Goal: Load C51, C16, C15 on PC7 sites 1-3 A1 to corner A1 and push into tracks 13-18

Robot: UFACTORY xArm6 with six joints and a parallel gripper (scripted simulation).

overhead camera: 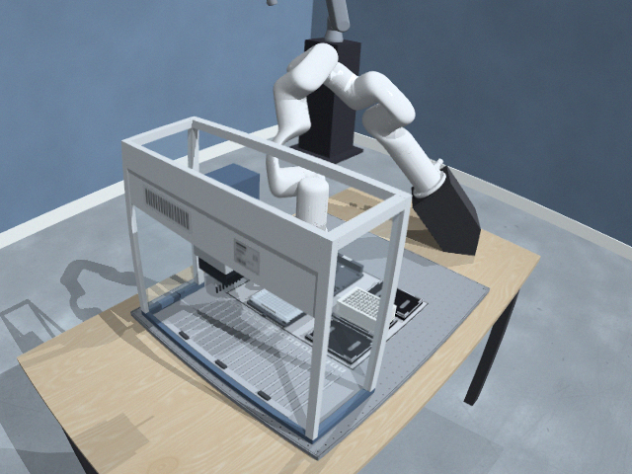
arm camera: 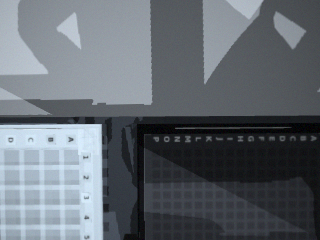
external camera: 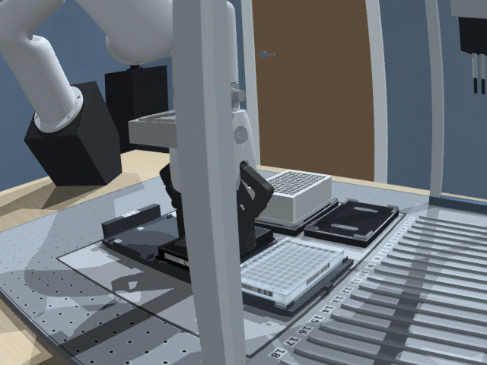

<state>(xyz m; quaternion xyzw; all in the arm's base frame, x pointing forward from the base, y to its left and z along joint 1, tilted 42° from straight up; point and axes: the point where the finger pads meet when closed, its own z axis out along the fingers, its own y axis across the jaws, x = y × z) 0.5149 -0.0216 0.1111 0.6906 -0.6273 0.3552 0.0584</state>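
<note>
The black 384-well plate C16 lies 10 mm below my hand. From my hand the other things lie so: black carrier PC7: 20 mm below, 10 mm behind; then white frame post: 220 mm to the right, 210 mm above, 190 mm ahead.
</note>
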